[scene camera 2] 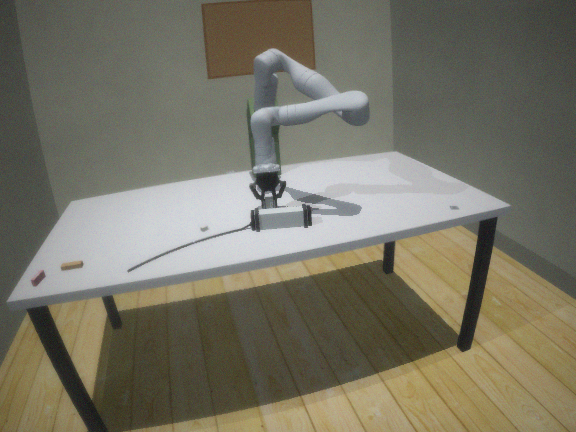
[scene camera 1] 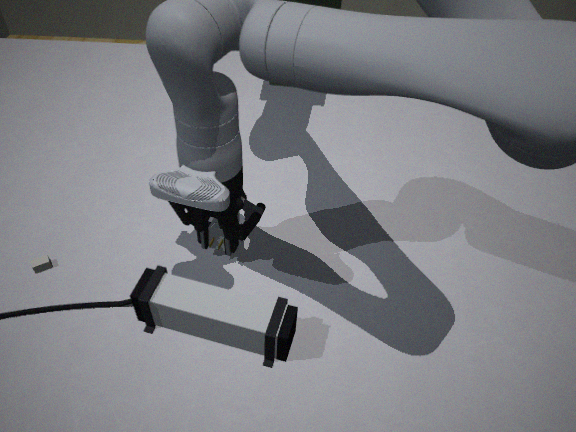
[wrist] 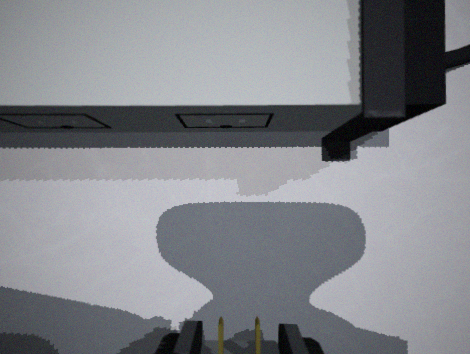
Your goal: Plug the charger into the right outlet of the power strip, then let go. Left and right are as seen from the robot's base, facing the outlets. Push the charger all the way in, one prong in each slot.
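Frame: origin at the arm's base, x ahead, y left, z up, level; millimetres.
Seen in the pictures: gripper, fingertip midpoint: (scene camera 1: 218, 247) (wrist: 239, 347); arm's base, link origin: (scene camera 2: 264, 107).
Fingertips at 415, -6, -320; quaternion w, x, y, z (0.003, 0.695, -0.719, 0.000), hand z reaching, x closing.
Note:
Offsets run from my fingertips to a thing's top centre, as dx, dy, dz.
The charger {-16, +0, +38} (scene camera 1: 220, 244) (scene camera 2: 270, 201) (wrist: 221, 336) is held between the fingers, its two gold prongs pointing toward the power strip. My gripper (scene camera 1: 217, 246) (scene camera 2: 270, 204) (wrist: 240, 341) is shut on it, on the robot's side of the power strip {+110, +37, +42} (scene camera 1: 212, 307) (scene camera 2: 282, 218) (wrist: 175, 55). A gap separates the prong tips from the outlet face. In the wrist view the right outlet {+99, +5, +24} (wrist: 224, 120), near the cable end, shows two faint slots. The prongs appear slightly right of these slots. The left outlet {+99, +69, +24} (wrist: 55, 121) is farther left. Much of the charger body is hidden by the fingers.
A black cable (scene camera 1: 65, 305) (scene camera 2: 190, 243) (wrist: 457, 57) leaves the strip's end beside the right outlet. Black end brackets (scene camera 1: 276, 330) (wrist: 382, 60) bound the strip. A small beige block {+95, -232, -5} (scene camera 1: 42, 264) (scene camera 2: 204, 228) lies nearby. Orange {+308, -657, -4} (scene camera 2: 72, 265) and pink {+388, -746, +4} (scene camera 2: 38, 277) blocks lie near the table's corner.

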